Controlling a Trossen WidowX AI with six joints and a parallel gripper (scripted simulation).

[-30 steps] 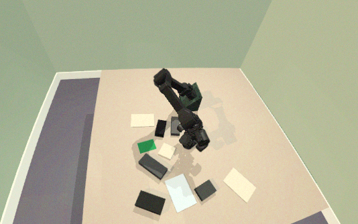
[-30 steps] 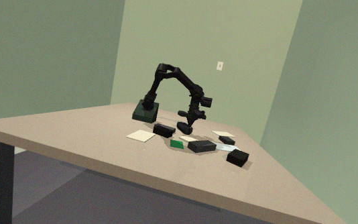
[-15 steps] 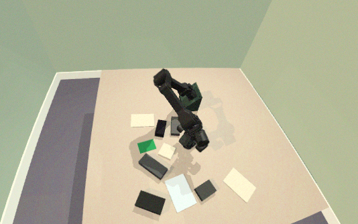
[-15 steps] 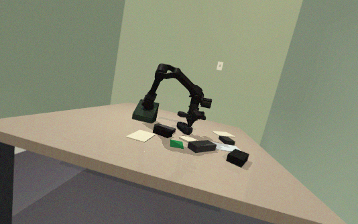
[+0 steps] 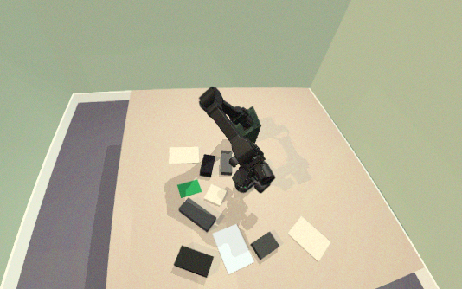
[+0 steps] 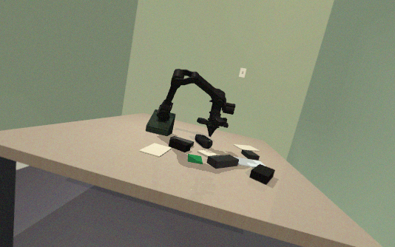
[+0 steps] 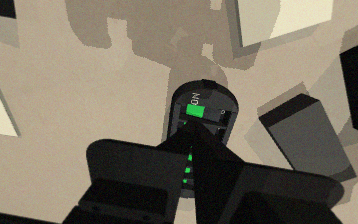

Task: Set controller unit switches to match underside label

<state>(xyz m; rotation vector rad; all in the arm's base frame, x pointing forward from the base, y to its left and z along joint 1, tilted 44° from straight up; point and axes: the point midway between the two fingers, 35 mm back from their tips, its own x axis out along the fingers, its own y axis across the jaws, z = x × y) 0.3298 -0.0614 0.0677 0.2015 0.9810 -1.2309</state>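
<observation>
My gripper tip is 15 cm past the grey module, 6 cm above it and 5 cm to the left of it. Also, from my gripper tip: cream tile 13 cm to the right, 6 cm below, 1 cm ahead; black block 14 cm to the right, 14 cm behind, 5 cm below; grey block 22 cm to the right, 9 cm ahead, 5 cm below.
</observation>
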